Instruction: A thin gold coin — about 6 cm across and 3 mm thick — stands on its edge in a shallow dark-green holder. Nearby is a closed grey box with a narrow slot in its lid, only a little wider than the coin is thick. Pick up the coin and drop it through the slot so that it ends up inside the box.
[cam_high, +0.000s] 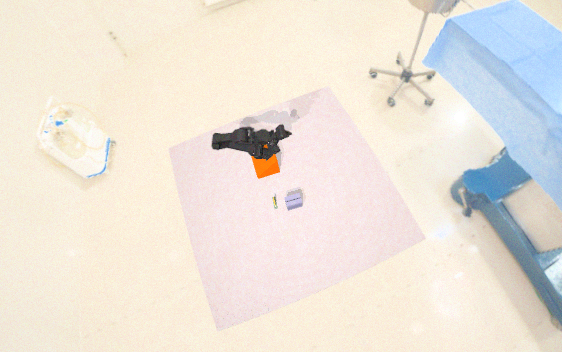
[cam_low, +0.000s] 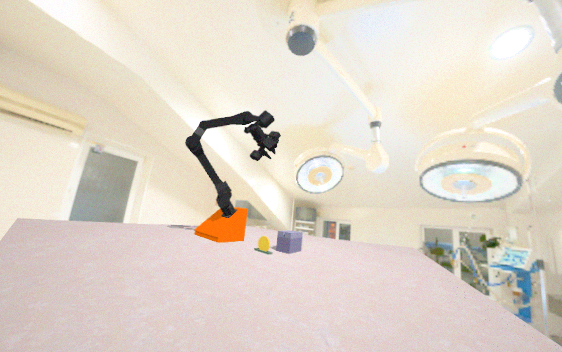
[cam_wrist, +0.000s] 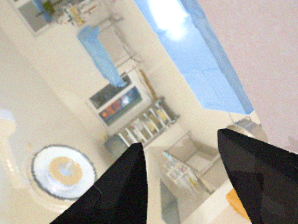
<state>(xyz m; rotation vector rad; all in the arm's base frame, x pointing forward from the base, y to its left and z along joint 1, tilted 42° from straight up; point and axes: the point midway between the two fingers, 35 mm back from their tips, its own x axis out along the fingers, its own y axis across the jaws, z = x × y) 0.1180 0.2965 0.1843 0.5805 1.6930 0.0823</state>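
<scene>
Right now the gold coin is 15 cm ahead of my gripper tip, 17 cm to the right of it and 41 cm below it.
</scene>
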